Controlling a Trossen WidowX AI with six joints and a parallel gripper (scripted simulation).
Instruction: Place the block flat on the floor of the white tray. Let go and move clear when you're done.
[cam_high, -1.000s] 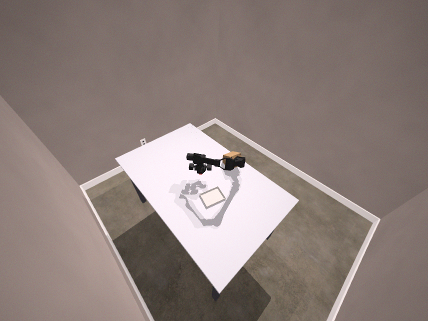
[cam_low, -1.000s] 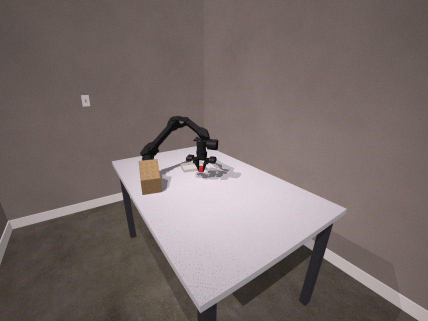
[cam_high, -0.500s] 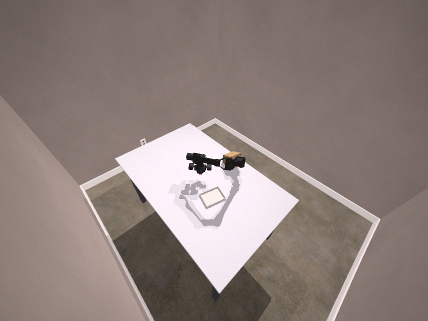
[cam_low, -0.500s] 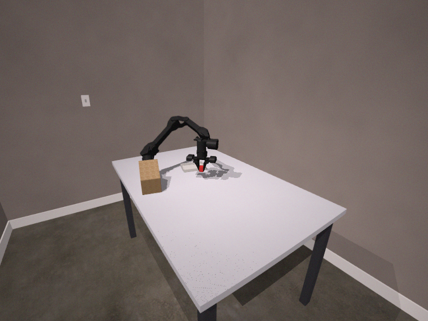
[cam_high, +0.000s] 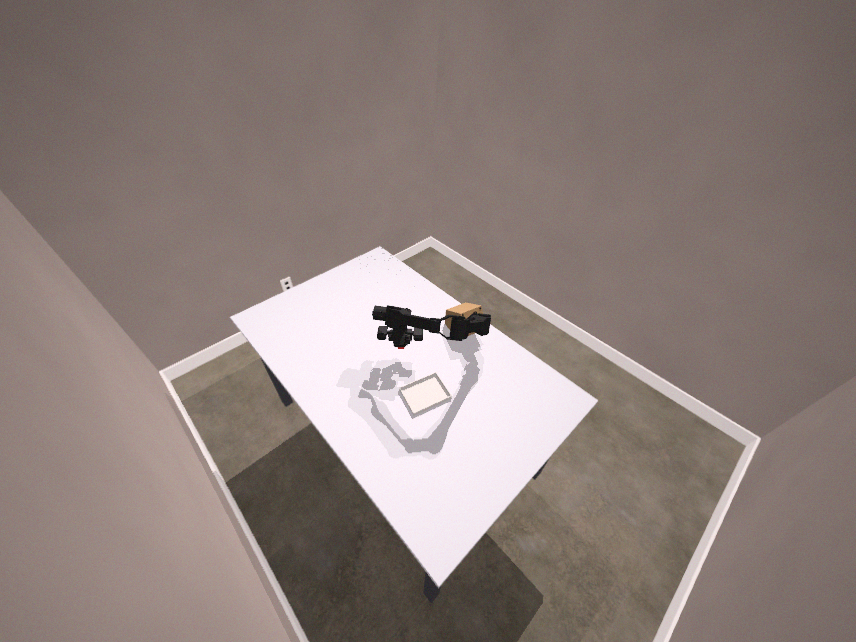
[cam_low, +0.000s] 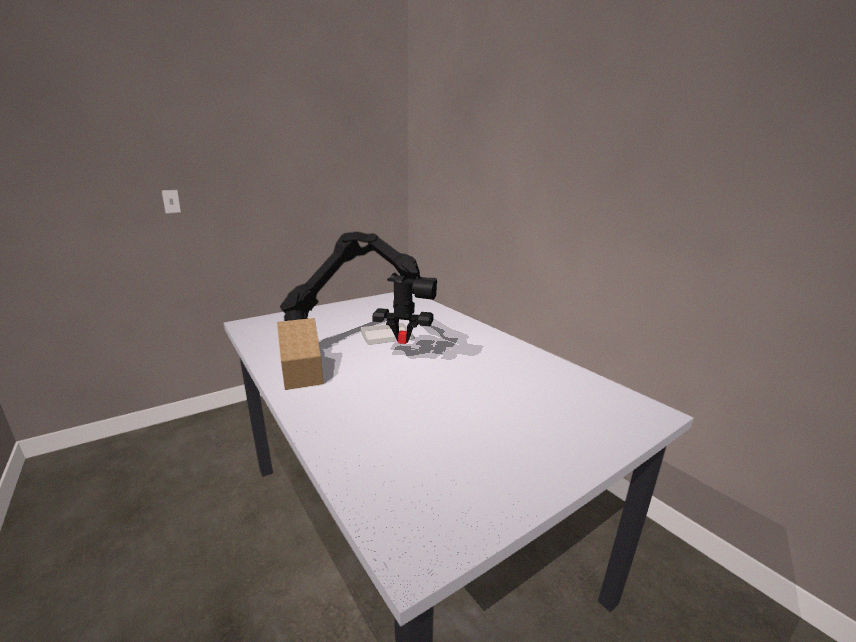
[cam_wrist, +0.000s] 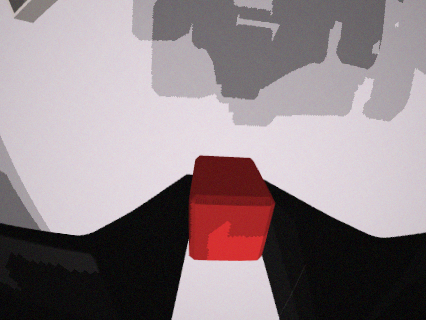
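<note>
My hand is 4 cm short of the white tray, 22 cm to the right of it and 9 cm above it. From my hand the other things lie so: red block: 2 cm below.
</note>
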